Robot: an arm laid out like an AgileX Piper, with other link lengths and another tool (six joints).
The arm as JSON. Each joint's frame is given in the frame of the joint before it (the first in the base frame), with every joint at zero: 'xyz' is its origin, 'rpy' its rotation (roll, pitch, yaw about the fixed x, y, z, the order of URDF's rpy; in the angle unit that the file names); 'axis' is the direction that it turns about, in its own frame. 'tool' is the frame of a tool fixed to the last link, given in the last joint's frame.
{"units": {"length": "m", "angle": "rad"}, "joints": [
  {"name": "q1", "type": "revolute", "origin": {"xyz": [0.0, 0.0, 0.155], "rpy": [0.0, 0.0, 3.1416]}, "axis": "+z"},
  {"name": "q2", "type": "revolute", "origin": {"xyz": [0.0, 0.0, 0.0], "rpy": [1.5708, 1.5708, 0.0]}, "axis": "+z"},
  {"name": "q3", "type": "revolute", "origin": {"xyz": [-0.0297, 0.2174, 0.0], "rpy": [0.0, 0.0, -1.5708]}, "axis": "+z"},
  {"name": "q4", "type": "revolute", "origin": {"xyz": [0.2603, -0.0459, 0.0], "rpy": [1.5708, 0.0, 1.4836]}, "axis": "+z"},
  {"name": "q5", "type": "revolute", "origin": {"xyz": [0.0, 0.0, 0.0], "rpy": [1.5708, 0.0, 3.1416]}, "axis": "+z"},
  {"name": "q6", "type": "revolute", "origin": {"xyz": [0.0, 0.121, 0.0], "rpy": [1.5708, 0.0, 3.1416]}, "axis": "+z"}
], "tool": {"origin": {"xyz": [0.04, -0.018, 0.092], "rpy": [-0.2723, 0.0, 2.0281]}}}
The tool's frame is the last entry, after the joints.
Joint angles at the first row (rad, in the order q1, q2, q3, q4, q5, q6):
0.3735 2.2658 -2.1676 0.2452 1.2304 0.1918
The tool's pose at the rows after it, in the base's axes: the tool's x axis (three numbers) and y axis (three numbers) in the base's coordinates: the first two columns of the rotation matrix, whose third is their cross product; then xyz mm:
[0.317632 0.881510 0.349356 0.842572 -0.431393 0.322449 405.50 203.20 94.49]
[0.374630 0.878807 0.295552 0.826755 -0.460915 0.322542 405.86 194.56 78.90]
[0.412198 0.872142 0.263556 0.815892 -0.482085 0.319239 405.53 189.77 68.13]
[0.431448 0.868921 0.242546 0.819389 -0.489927 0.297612 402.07 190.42 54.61]
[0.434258 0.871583 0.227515 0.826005 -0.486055 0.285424 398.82 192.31 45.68]
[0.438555 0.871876 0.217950 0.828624 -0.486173 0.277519 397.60 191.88 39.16]
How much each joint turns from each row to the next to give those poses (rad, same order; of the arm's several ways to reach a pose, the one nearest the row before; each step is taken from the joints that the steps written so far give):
0.0033 0.0369 0.0000 -0.0216 0.0000 0.0440
0.0015 0.0312 0.0000 -0.0546 0.0007 0.0636
0.0000 0.0227 -0.0001 -0.0286 0.0000 0.0408
0.0027 0.0306 0.0001 0.0000 0.0000 0.0161
0.0066 0.0202 -0.0001 -0.0008 0.0000 0.0049
0.0000 0.0147 0.0001 0.0000 -0.0017 0.0016

